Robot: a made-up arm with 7 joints. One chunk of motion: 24 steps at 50 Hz.
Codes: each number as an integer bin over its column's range. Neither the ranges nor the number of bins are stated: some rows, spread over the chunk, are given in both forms.
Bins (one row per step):
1: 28 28 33 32 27 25 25
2: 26 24 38 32 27 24 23
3: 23 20 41 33 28 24 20
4: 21 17 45 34 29 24 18
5: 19 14 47 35 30 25 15
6: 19 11 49 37 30 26 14
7: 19 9 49 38 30 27 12
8: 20 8 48 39 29 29 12
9: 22 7 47 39 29 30 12
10: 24 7 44 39 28 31 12
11: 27 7 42 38 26 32 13
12: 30 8 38 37 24 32 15
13: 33 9 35 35 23 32 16
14: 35 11 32 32 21 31 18
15: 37 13 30 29 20 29 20
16: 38 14 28 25 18 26 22
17: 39 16 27 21 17 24 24
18: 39 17 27 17 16 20 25
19: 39 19 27 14 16 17 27
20: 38 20 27 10 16 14 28
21: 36 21 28 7 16 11 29
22: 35 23 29 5 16 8 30
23: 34 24 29 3 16 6 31
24: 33 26 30 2 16 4 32
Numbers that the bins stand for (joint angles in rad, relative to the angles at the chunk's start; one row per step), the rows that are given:
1: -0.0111 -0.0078 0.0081 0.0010 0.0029 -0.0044 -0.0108
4: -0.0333 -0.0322 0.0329 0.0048 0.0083 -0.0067 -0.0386
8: -0.0365 -0.0522 0.0390 0.0143 0.0083 0.0044 -0.0624
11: -0.0143 -0.0544 0.0267 0.0124 0.0002 0.0111 -0.0584
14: 0.0111 -0.0456 0.0060 0.0010 -0.0133 0.0089 -0.0386
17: 0.0238 -0.0344 -0.0043 -0.0200 -0.0241 -0.0067 -0.0148
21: 0.0143 -0.0233 -0.0022 -0.0467 -0.0268 -0.0356 0.0051
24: 0.0048 -0.0122 0.0019 -0.0562 -0.0268 -0.0511 0.0170
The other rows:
2: -0.0175 -0.0167 0.0184 0.0010 0.0029 -0.0067 -0.0187
3: -0.0270 -0.0256 0.0246 0.0029 0.0056 -0.0067 -0.0306
5: -0.0397 -0.0389 0.0370 0.0067 0.0110 -0.0044 -0.0505
6: -0.0397 -0.0456 0.0411 0.0105 0.0110 -0.0022 -0.0544
7: -0.0397 -0.0500 0.0411 0.0124 0.0110 0.0000 -0.0624
9: -0.0302 -0.0544 0.0370 0.0143 0.0083 0.0067 -0.0624
10: -0.0238 -0.0544 0.0308 0.0143 0.0056 0.0089 -0.0624
12: -0.0048 -0.0522 0.0184 0.0105 -0.0052 0.0111 -0.0505
13: 0.0048 -0.0500 0.0122 0.0067 -0.0079 0.0111 -0.0465
15: 0.0175 -0.0411 0.0019 -0.0048 -0.0160 0.0044 -0.0306
16: 0.0206 -0.0389 -0.0022 -0.0124 -0.0214 -0.0022 -0.0227
18: 0.0238 -0.0322 -0.0043 -0.0276 -0.0268 -0.0156 -0.0108
19: 0.0238 -0.0278 -0.0043 -0.0333 -0.0268 -0.0222 -0.0029
20: 0.0206 -0.0256 -0.0043 -0.0410 -0.0268 -0.0289 0.0011
22: 0.0111 -0.0189 -0.0002 -0.0505 -0.0268 -0.0422 0.0090
23: 0.0079 -0.0167 -0.0002 -0.0543 -0.0268 -0.0467 0.0130

